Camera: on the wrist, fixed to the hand. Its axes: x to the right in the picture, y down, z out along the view.
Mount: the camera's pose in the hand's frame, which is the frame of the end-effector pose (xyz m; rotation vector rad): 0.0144 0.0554 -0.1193 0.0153 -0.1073 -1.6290
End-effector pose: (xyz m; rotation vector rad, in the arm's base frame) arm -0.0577 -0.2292 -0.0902 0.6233 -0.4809 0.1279
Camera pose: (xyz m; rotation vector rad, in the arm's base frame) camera -0.0122 -0.1146 -0.1383 0.8753 0.0374 -1.4469
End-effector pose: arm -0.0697 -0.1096 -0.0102 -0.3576 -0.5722 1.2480
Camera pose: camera -0.0401 -0.0736 -0.1341 0.2281 -0.6806 -0.3068
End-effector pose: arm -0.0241 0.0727 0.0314 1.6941 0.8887 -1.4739
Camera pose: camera 0.0851 0.1475 0.0327 -0.4977 -1.9760 1.9516
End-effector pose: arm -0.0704 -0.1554 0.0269 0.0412 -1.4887 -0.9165
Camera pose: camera 0.0560 -0.1856 0.0517 1.3835 -1.3699 -2.1623
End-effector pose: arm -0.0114 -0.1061 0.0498 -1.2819 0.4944 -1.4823
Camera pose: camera -0.0910 -0.1756 -0.0298 1.6351 0.8355 2.3638
